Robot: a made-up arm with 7 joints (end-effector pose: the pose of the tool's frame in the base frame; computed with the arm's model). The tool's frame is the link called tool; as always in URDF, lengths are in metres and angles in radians.
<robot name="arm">
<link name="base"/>
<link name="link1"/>
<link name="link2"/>
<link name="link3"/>
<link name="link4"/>
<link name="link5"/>
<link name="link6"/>
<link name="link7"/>
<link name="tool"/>
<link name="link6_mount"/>
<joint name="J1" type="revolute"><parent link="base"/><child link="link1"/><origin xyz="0.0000 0.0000 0.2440"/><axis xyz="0 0 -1"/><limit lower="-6.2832" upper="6.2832"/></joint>
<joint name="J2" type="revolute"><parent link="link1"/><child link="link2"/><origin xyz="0.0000 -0.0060 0.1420"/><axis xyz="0 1 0"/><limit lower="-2.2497" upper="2.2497"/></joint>
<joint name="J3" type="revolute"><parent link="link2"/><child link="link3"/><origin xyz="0.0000 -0.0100 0.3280"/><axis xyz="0 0 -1"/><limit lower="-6.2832" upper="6.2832"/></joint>
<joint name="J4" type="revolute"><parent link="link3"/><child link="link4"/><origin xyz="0.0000 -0.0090 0.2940"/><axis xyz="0 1 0"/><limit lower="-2.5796" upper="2.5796"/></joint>
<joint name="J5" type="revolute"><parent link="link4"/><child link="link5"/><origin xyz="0.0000 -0.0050 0.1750"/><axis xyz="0 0 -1"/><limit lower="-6.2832" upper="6.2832"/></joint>
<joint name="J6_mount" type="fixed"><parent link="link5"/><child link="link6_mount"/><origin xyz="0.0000 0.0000 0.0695"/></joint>
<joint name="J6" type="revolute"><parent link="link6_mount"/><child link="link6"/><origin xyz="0.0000 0.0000 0.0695"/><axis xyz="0 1 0"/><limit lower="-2.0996" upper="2.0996"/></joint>
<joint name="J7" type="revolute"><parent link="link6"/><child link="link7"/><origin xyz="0.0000 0.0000 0.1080"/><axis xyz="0 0 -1"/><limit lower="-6.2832" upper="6.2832"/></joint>
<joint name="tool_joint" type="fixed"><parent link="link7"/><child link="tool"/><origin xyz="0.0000 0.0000 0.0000" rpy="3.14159 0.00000 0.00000"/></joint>
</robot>
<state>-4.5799 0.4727 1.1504 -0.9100 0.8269 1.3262 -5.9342</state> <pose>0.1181 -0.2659 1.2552 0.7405 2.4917 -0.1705</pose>
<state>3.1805 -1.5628 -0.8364 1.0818 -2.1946 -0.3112 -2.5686</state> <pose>0.7886 -0.2674 0.6754 -1.6077 -1.9714 -0.3451</pose>
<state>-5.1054 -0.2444 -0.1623 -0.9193 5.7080 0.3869 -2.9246</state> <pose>-0.2504 0.4531 1.1855 0.9325 2.2982 -0.9233</pose>
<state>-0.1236 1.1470 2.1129 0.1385 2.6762 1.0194 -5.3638</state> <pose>0.8872 0.1490 0.8263 1.7182 1.2695 -1.5357</pose>
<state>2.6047 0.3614 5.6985 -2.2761 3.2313 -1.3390 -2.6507</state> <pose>-0.0486 0.2217 0.9284 0.7384 -2.6494 0.9254</pose>
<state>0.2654 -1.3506 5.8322 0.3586 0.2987 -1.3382 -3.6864</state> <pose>-0.9119 0.2583 0.6135 -0.2704 0.7837 -0.9003</pose>
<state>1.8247 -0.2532 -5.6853 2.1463 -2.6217 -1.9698 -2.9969</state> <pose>-0.1675 0.0333 0.8033 0.6162 -0.6140 0.8682</pose>
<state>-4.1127 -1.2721 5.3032 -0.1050 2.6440 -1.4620 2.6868</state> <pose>0.5600 0.7229 0.6695 1.7136 -1.3298 -1.8376</pose>
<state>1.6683 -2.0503 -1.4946 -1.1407 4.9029 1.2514 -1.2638</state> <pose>-0.2523 0.6733 -0.0735 -0.2561 -0.0317 -1.7743</pose>
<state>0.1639 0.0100 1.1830 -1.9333 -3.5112 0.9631 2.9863</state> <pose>-0.1149 0.2872 0.7991 0.4287 0.1546 1.4407</pose>
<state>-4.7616 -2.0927 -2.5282 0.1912 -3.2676 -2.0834 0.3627</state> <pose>0.0331 0.6915 -0.1421 -1.2799 0.7560 1.5912</pose>
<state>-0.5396 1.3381 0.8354 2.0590 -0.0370 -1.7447 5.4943</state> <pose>0.6534 0.0901 0.3293 2.1109 0.2761 -2.0137</pose>
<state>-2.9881 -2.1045 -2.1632 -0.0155 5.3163 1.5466 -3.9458</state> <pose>0.7540 -0.1055 -0.1725 -0.1735 0.4896 -0.9214</pose>
